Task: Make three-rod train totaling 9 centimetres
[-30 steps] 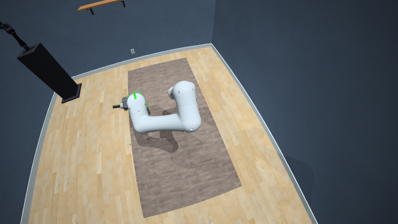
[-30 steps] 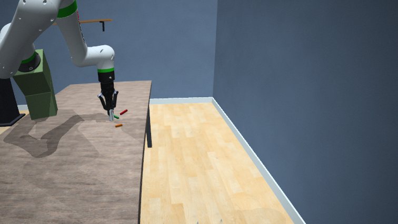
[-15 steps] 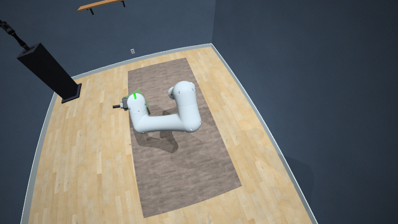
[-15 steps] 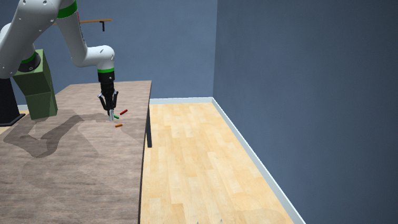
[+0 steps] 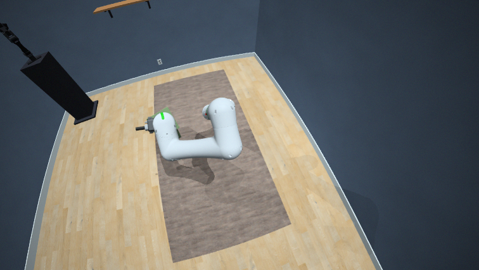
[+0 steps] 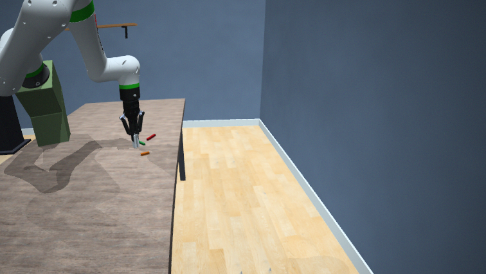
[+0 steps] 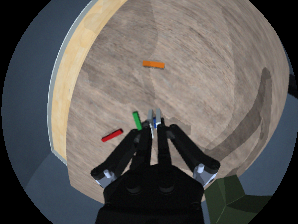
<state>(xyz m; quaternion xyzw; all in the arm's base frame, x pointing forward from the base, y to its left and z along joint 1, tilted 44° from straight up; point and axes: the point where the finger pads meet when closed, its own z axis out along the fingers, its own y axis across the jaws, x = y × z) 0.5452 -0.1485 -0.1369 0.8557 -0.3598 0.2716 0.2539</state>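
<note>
Right now the green rod is 4 cm to the left of my hand, 3 cm below it and 1 cm ahead of it. Round my hand: red rod: 10 cm to the left, 6 cm ahead, 3 cm below; then purple rod: 16 cm to the left, 3 cm below, 3 cm behind; then orange rod: 9 cm to the right, 6 cm ahead, 3 cm below.
</note>
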